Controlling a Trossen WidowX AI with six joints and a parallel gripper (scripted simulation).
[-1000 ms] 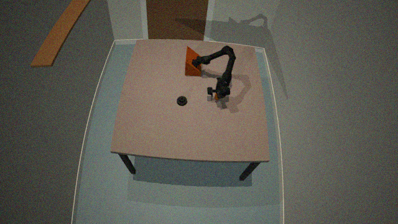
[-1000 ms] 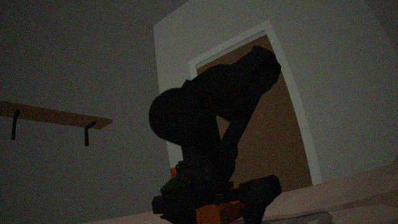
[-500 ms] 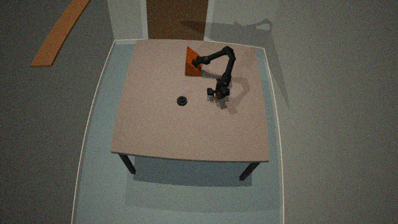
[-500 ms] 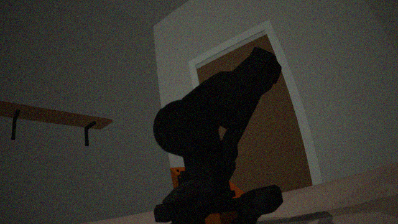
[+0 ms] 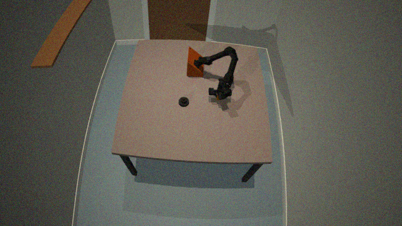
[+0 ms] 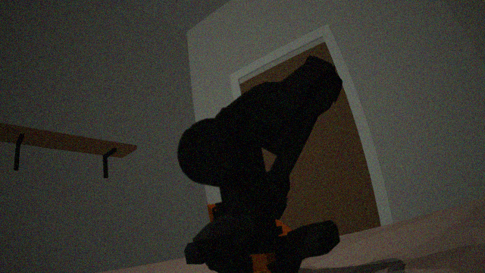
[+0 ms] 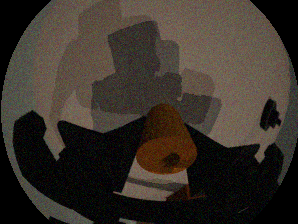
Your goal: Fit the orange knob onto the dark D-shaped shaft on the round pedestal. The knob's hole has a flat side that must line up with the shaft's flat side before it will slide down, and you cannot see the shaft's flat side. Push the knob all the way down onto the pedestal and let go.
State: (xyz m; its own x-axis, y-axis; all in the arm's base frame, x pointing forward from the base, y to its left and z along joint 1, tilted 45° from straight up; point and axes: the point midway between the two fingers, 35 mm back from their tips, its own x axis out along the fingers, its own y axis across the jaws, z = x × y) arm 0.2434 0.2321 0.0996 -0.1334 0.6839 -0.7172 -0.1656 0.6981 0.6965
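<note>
My gripper tip is now 100 mm short of the dark round pedestal, 280 mm to the left of it and 10 mm below it. Round my gripper tip: orange knob (20 mm above).
</note>
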